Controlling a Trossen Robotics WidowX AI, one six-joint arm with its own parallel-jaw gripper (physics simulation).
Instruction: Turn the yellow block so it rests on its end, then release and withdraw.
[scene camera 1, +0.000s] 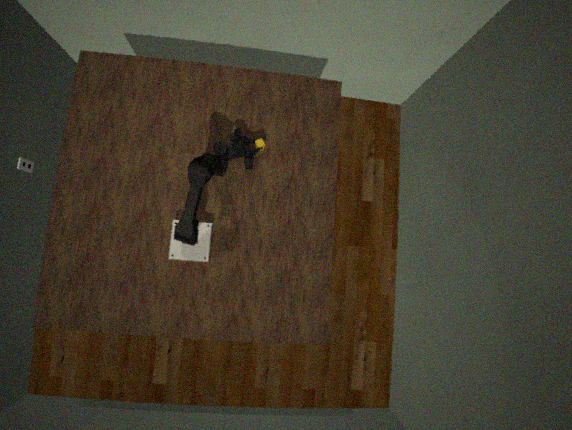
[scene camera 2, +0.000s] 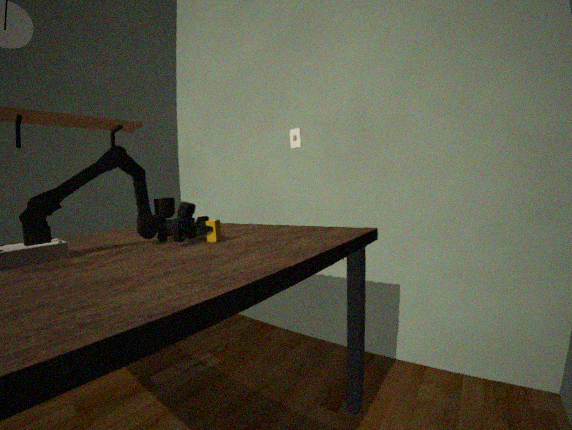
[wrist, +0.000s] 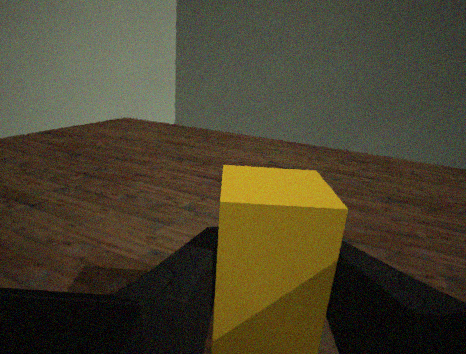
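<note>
The yellow block (scene camera 1: 260, 144) (scene camera 2: 213, 231) (wrist: 280, 260) stands upright, its long side vertical, at or very near the table top (scene camera 1: 280, 240) (scene camera 2: 165, 280) (wrist: 115, 190). Whether its lower end touches the table is hard to tell in scene camera 2. My gripper (scene camera 1: 257, 145) (scene camera 2: 209, 230) (wrist: 265, 241) is shut on the yellow block, with one dark finger on each side of it in the wrist view. The gripper reaches nearly level to the block, low over the table. The block's lower end is cut off in the wrist view.
The arm's white base plate (scene camera 1: 200, 252) (scene camera 2: 55, 247) is fixed on the table. The table's right edge (scene camera 1: 336, 200) lies beyond the block. A wooden shelf (scene camera 2: 65, 118) hangs on the wall behind the arm.
</note>
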